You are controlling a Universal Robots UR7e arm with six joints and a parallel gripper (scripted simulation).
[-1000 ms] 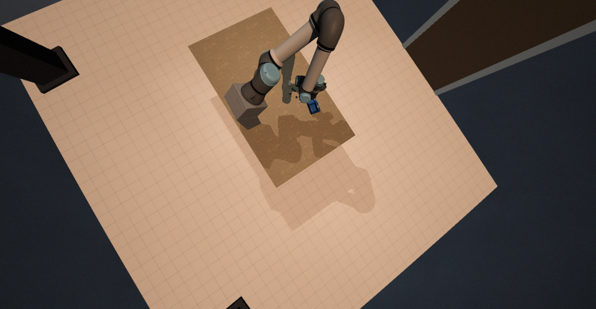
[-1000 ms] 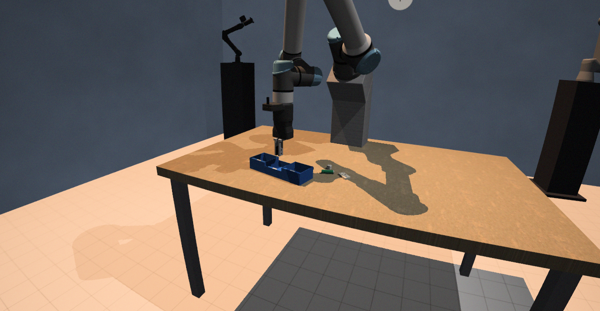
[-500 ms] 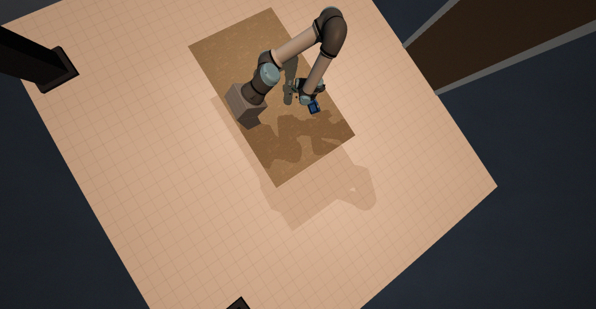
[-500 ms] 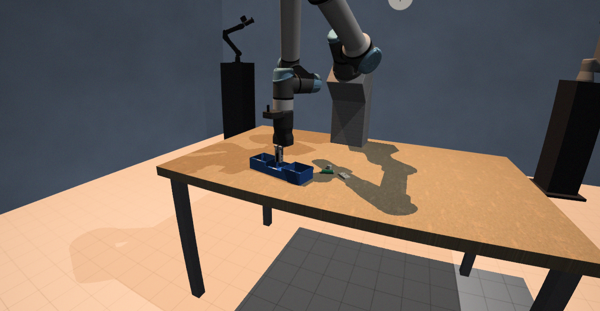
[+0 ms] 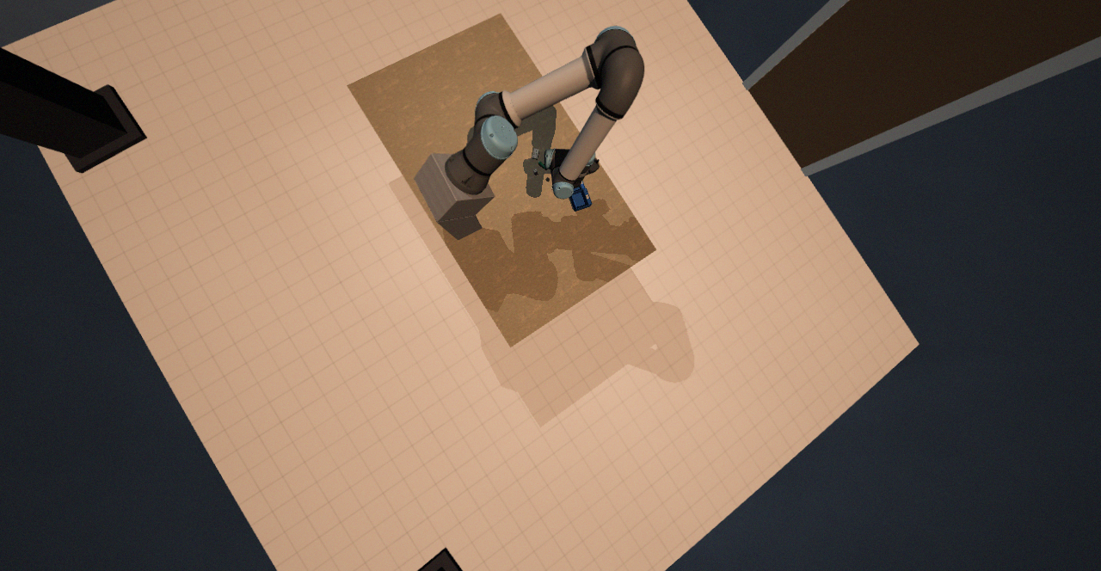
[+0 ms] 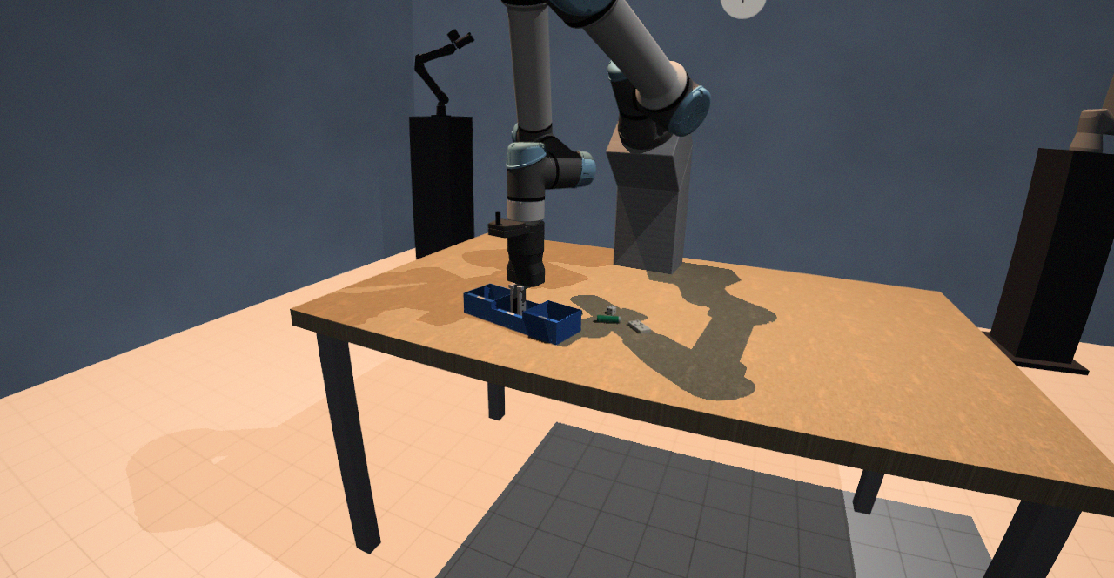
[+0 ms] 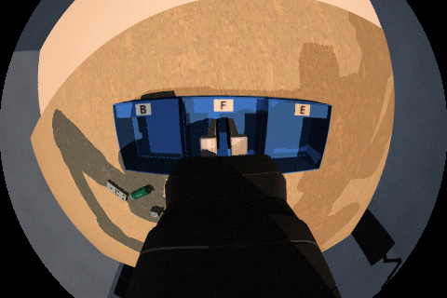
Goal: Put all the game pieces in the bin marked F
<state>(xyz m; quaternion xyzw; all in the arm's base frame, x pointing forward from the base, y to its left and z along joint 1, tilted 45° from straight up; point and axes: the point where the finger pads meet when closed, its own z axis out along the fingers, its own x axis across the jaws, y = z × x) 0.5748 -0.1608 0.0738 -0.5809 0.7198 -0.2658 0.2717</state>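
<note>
My gripper is now 1 cm past the blue bin and 1 cm above it. Also, from my hand: green cylinder: 17 cm to the left, 8 cm behind, 3 cm below; then black piece: 10 cm to the left, 10 cm behind, 3 cm below; then pale flat block: 9 cm behind, 5 cm to the left, 3 cm below.
</note>
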